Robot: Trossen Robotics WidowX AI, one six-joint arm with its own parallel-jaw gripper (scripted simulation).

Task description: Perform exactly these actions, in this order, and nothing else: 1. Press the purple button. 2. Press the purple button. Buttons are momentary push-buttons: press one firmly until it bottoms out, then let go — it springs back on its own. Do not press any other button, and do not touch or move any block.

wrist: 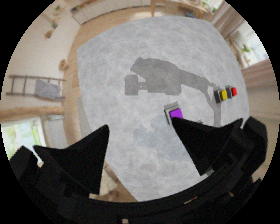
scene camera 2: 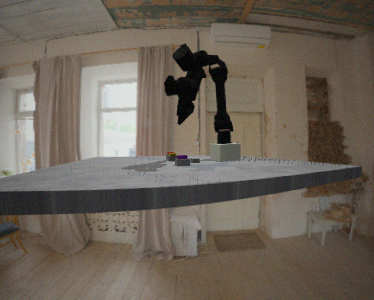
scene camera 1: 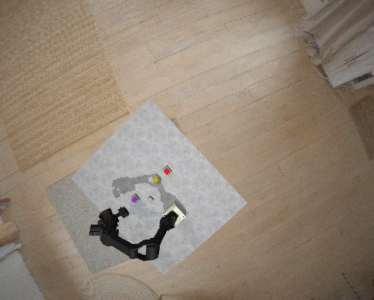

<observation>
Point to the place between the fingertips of my gripper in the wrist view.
At 141,124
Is my gripper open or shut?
Open.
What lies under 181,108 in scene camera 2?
My gripper.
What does my gripper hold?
Nothing.
</observation>
